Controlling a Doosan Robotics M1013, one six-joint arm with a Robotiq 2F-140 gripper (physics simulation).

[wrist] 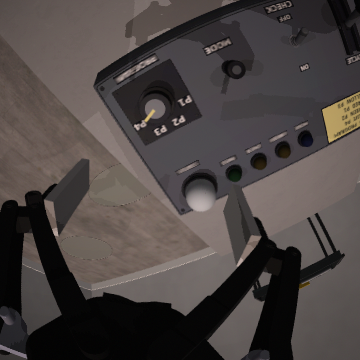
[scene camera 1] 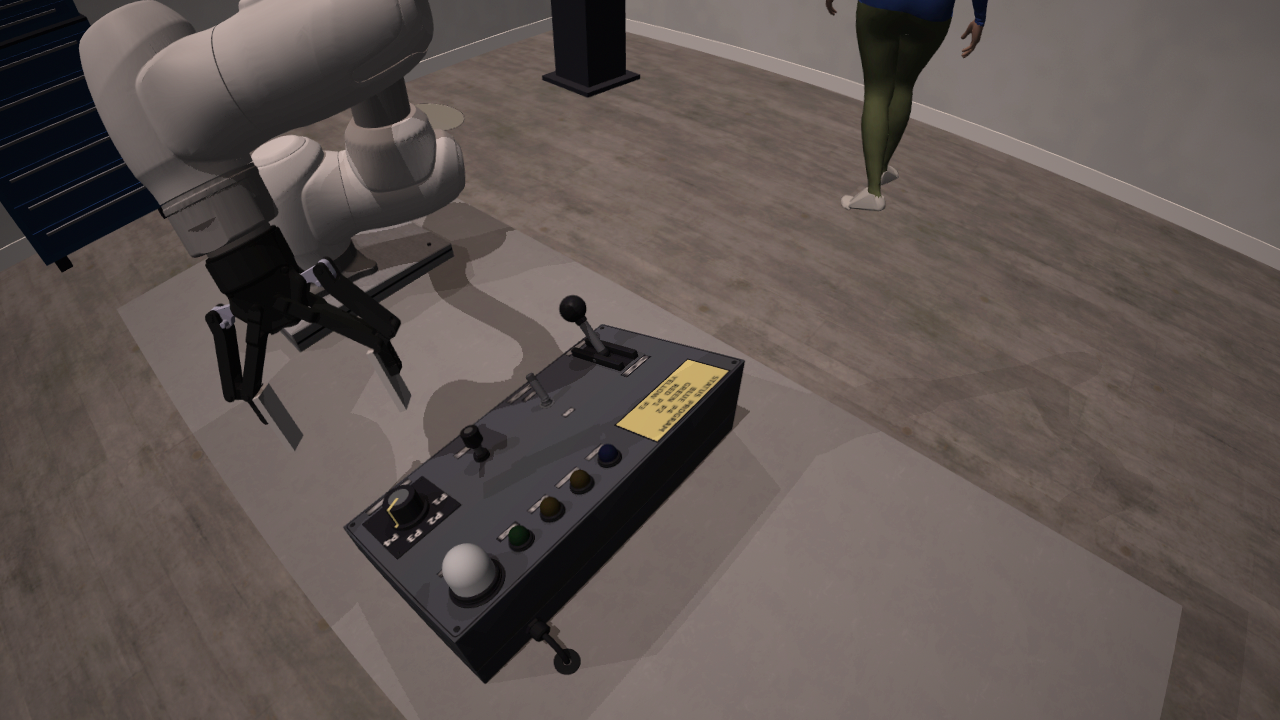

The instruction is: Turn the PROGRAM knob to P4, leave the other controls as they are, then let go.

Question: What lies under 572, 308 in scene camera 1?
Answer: A ball-topped lever.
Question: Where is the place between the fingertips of my gripper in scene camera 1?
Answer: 349, 424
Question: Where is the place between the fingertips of my gripper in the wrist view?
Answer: At 157, 186
